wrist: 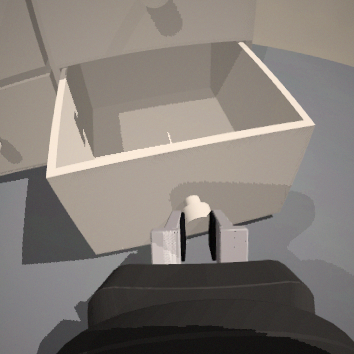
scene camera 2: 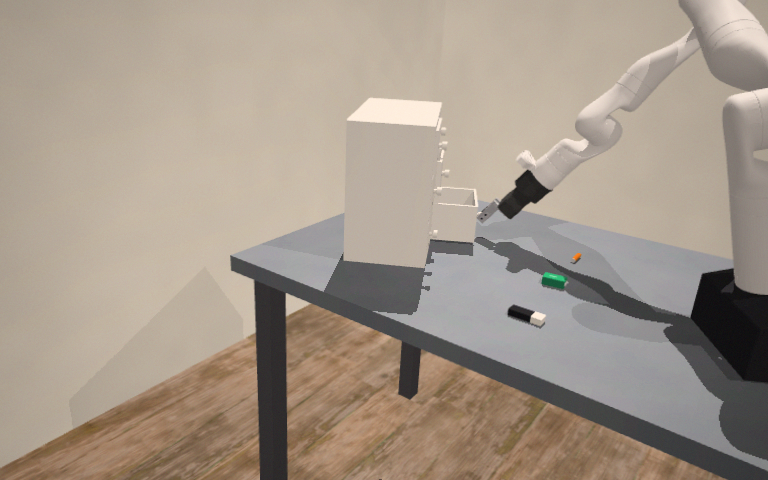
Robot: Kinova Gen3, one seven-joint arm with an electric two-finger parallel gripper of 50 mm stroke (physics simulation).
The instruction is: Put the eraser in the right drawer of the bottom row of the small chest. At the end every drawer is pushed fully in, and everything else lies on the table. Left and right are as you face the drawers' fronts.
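Frame: origin at the arm's base, x down, y right, z back, level; centimetres.
Seen in the pictures: gripper, between the fingertips: [wrist: 196, 227] [scene camera 2: 480, 218]; arm's base, origin of its link: [scene camera 2: 767, 281].
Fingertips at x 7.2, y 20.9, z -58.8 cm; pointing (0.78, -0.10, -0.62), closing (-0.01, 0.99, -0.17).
Observation:
Offsets run from my fingertips to a thing's top centre. "spot": to the spot under its first point. Level surfaces: height alone.
The eraser {dz +23.2, dx +3.1, dy -36.3 cm} [scene camera 2: 521, 313], a white block in a black sleeve, lies flat on the table in the scene view. The small white chest [scene camera 2: 387, 181] [wrist: 100, 25] stands at the far end. Its right bottom-row drawer {spot: dz -3.3, dx -1.3, dy -9.4 cm} [scene camera 2: 454, 221] [wrist: 125, 200] is pulled well out; the visible part of its inside holds no object. My gripper [scene camera 2: 482, 215] [wrist: 196, 227] is shut on this drawer's round knob {spot: dz -0.4, dx -1.8, dy -0.1 cm} [wrist: 195, 206], in front of the drawer. The knob's far part shows between and beyond the fingertips in the wrist view. The eraser does not show in the wrist view.
A green block {dz +24.0, dx +2.6, dy -18.3 cm} [scene camera 2: 553, 280] and a small orange piece {dz +24.8, dx +3.4, dy -1.9 cm} [scene camera 2: 576, 257] lie on the table {dx +4.4 cm} [scene camera 2: 453, 305] between the chest and the robot's black base [scene camera 2: 724, 328]. Several other knobs stick out from the chest's front, above and left of the open drawer.

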